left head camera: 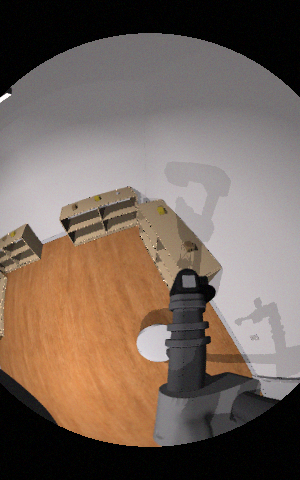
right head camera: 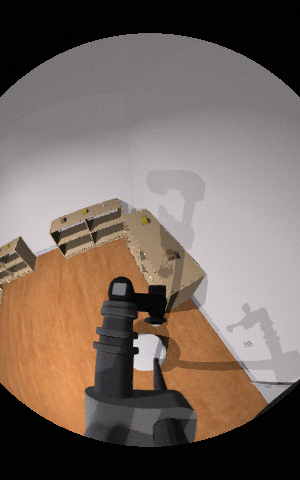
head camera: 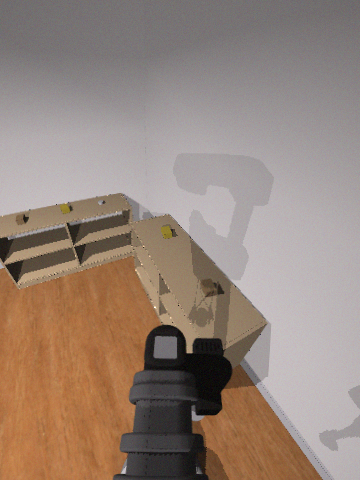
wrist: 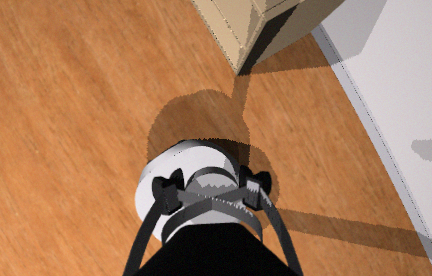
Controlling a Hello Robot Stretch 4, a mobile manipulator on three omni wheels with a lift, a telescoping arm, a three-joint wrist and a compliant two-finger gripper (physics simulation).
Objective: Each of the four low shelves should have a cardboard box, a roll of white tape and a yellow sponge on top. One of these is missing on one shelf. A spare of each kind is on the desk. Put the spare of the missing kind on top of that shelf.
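Frame: origin at the robot's base, x ahead, y left, z up, level; metres.
Seen in the pictures: gripper, between the fingertips: (head camera: 194,408) (wrist: 211,181); robot's base, origin of its link: (left head camera: 156,341) (right head camera: 145,350).
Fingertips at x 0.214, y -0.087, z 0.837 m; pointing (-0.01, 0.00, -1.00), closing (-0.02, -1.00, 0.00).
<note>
Offsets run from my fingertips to a thing's top centre. Level surfaces: height alone.
My gripper (wrist: 211,181) (right head camera: 156,322) is shut on a roll of white tape @(0.008 m back, 0.000 m left, 0.039 m up) (wrist: 214,180), held between the fingertips above the floor; part of it shows under the wrist in the head view. The near right shelf (head camera: 240,315) (left head camera: 205,265) (right head camera: 190,272) (wrist: 235,30) stands ahead of the gripper. On its top are a yellow sponge @(1.171 m ahead, 0.121 m left, 0.209 m down) (head camera: 166,231) (left head camera: 161,210) (right head camera: 145,220) and a cardboard box @(0.631 m ahead, 0.146 m right, 0.204 m down) (head camera: 208,287) (left head camera: 189,246); no tape shows there. The back shelf @(0.254 m down) (head camera: 42,215) bears a box @(1.273 m ahead, 1.394 m left, 0.204 m down) (head camera: 21,219), a sponge @(1.481 m ahead, 1.083 m left, 0.209 m down) (head camera: 65,208) and white tape @(1.646 m ahead, 0.791 m left, 0.230 m down) (head camera: 101,202). The desk does not show.
Two more low shelves show at the left, one with a sponge (left head camera: 13,234) on top and one cut off at the edge. A wall (head camera: 300,250) runs along the right behind the near shelf. My white round base (left head camera: 152,343) shows below the arm.
</note>
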